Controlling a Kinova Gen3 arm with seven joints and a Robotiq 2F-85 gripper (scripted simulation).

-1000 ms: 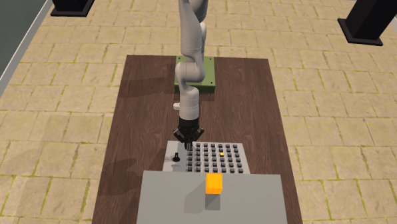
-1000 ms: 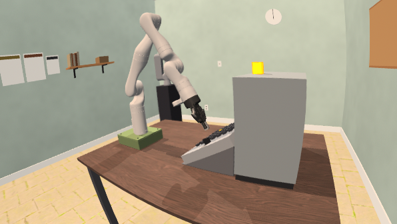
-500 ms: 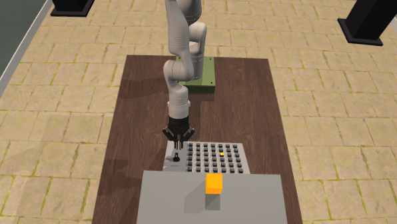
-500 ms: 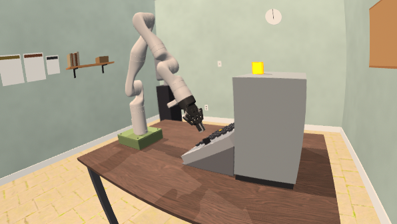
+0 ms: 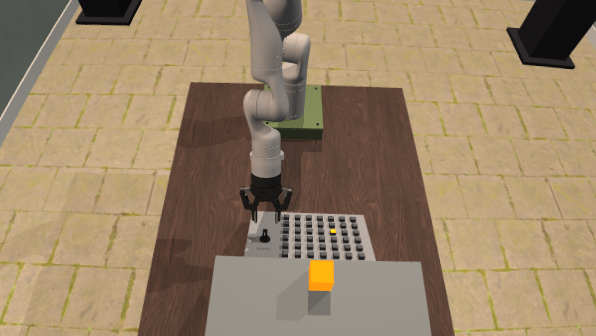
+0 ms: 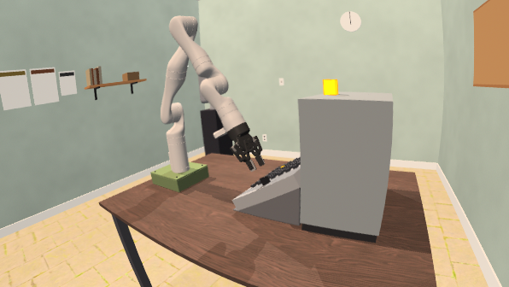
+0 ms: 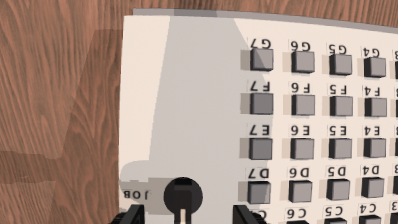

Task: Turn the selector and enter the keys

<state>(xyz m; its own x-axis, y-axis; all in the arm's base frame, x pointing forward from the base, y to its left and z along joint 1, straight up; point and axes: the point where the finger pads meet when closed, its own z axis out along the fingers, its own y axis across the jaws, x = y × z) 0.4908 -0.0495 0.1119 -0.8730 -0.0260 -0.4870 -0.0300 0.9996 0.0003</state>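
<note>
Right now the black selector knob is 3 cm ahead of my hand and 5 cm below it. The rest, counted from my hand: key G7: 6 cm behind, 5 cm to the left, 11 cm below; then key D7: 3 cm ahead, 6 cm to the left, 6 cm below; then D5 key: 3 cm ahead, 12 cm to the left, 6 cm below.
</note>
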